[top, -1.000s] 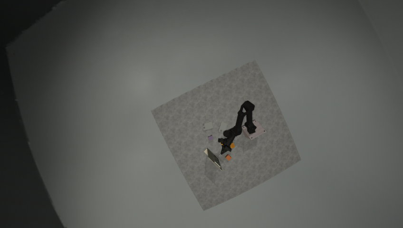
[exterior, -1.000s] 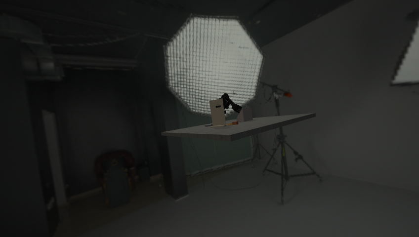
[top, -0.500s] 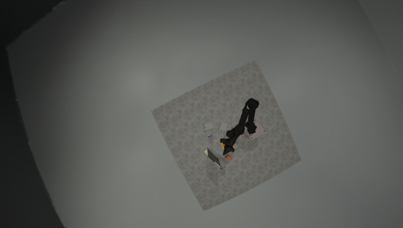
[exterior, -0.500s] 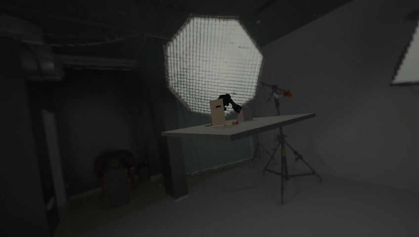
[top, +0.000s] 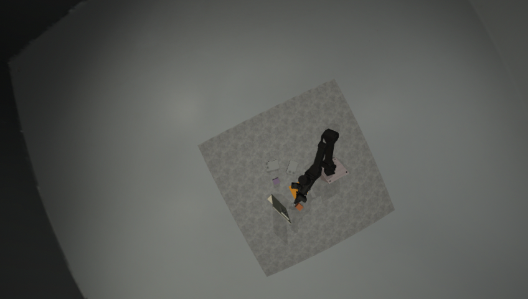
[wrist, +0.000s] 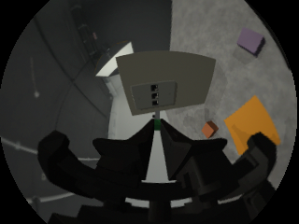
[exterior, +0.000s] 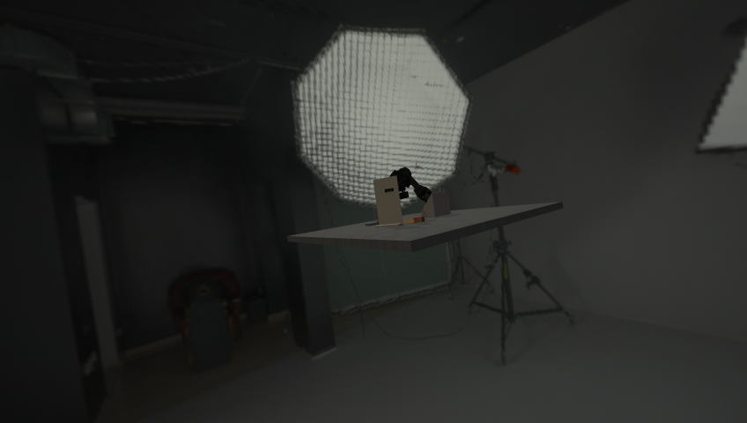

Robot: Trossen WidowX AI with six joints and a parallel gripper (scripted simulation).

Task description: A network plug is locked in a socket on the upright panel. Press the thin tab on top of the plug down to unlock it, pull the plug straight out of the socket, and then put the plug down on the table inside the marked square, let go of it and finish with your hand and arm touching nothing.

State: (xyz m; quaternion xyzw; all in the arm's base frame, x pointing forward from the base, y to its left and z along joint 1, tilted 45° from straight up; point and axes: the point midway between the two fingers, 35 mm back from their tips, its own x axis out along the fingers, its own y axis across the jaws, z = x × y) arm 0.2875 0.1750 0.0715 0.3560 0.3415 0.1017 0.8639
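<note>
The orange block lies 40 mm behind my gripper tip, 120 mm to the left of it and 220 mm below it. Round my gripper tip: upright beige panel 100 mm ahead, 40 mm to the left, 100 mm below; then purple cube 70 mm ahead, 140 mm to the right, 220 mm below; then greenish plug right at my gripper tip.
</note>
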